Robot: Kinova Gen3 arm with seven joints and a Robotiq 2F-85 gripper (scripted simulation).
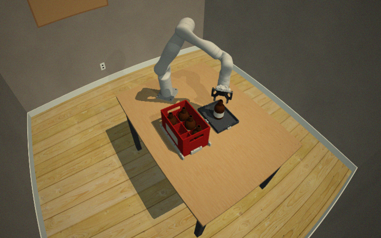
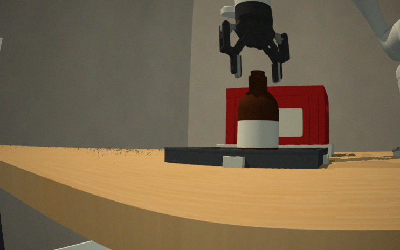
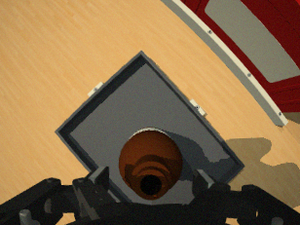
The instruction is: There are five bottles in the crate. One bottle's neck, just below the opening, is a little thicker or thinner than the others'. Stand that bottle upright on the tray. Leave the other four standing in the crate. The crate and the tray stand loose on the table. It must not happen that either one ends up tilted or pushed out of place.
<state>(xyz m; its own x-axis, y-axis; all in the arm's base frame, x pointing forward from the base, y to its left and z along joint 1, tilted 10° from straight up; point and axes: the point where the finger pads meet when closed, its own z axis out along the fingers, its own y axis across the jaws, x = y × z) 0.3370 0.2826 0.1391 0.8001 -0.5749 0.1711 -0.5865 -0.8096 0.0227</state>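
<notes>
My hand is 140 mm above the dark grey tray. Also, from my hand: red crate 290 mm to the right, 70 mm below, 70 mm ahead; glass bottle 230 mm to the right, 150 mm ahead, 70 mm below.
</notes>
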